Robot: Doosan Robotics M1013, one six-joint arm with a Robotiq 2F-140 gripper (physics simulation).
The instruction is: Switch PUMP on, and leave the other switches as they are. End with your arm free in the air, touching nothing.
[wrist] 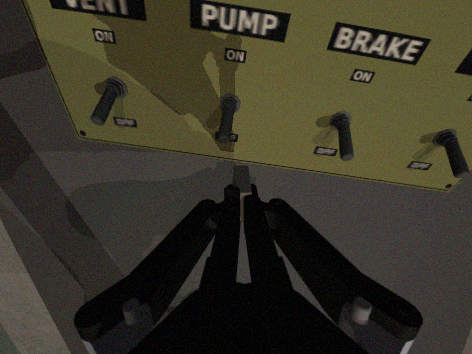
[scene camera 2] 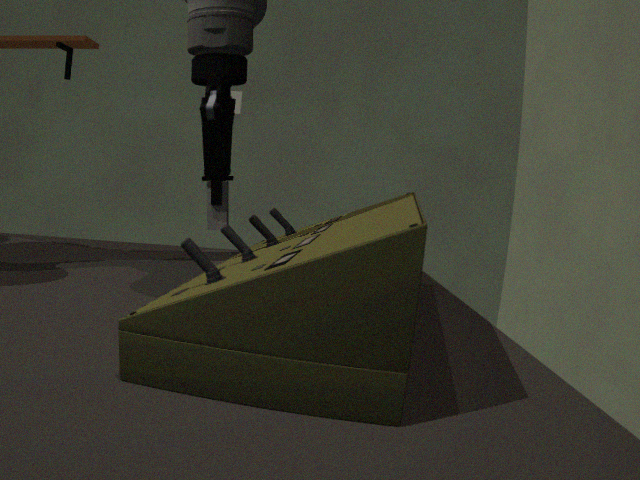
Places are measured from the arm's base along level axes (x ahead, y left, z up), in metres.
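Where they show: gripper, fingertip midpoint: [wrist: 240, 177] [scene camera 2: 218, 229].
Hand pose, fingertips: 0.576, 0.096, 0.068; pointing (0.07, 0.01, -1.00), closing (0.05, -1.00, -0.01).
After its pixels a point has its place, as x, y, z.
The sloped yellow switch box [scene camera 2: 289, 320] {0.706, -0.207, 0.044} [wrist: 295, 95] {0.662, 0.045, 0.058} carries four dark levers. The PUMP lever [scene camera 2: 263, 230] {0.637, 0.106, 0.070} [wrist: 228, 119] {0.637, 0.110, 0.077} leans down toward its OFF label, which it partly covers in the wrist view. The VENT lever [scene camera 2: 282, 222] {0.650, 0.226, 0.068} [wrist: 106, 103] {0.648, 0.228, 0.076} and the BRAKE lever [scene camera 2: 238, 242] {0.626, -0.013, 0.071} [wrist: 345, 137] {0.624, -0.005, 0.076} also lean to the OFF side, as does the fourth lever [scene camera 2: 201, 259] {0.613, -0.132, 0.071} [wrist: 454, 154] {0.612, -0.122, 0.074}, whose name is cut off. My gripper [scene camera 2: 217, 219] {0.576, 0.096, 0.068} [wrist: 240, 177] {0.576, 0.096, 0.068} is shut and empty, pointing down. Its tips are beyond the low edge of the box, in line with PUMP and apart from its lever.
The box stands on a grey surface [scene camera 2: 206, 439] {0.654, -0.270, -0.039}. The high end of the box faces the wall at the right [scene camera 2: 573, 206]. An orange-brown shelf [scene camera 2: 41, 42] with a black bracket is on the back wall at upper left. The arm's shadow falls over VENT and PUMP.
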